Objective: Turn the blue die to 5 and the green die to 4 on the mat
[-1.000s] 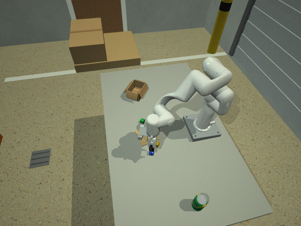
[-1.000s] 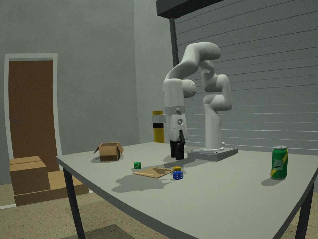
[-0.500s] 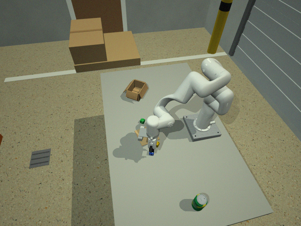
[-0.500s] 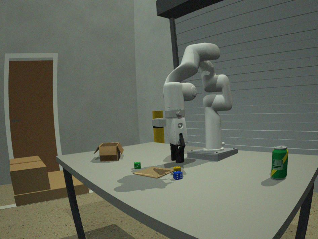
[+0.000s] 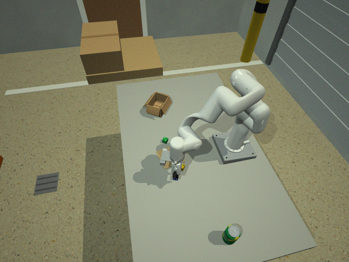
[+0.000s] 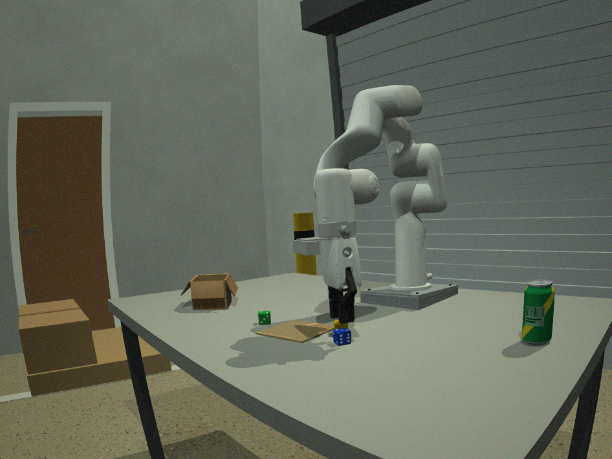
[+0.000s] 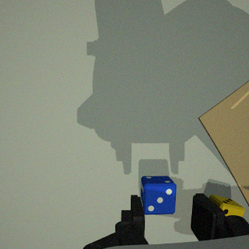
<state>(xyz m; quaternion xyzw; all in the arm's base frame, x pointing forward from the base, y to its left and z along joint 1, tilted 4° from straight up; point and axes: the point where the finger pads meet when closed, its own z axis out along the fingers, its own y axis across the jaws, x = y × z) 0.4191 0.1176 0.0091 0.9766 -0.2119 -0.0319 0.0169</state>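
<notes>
Now: hand 6 cm above the blue die. Round my hand: green die (28 cm to the right, 6 cm below); then yellow die (6 cm below, 5 cm to the right, 5 cm behind); then cardboard mat (15 cm to the right, 7 cm below, 1 cm behind).
</notes>
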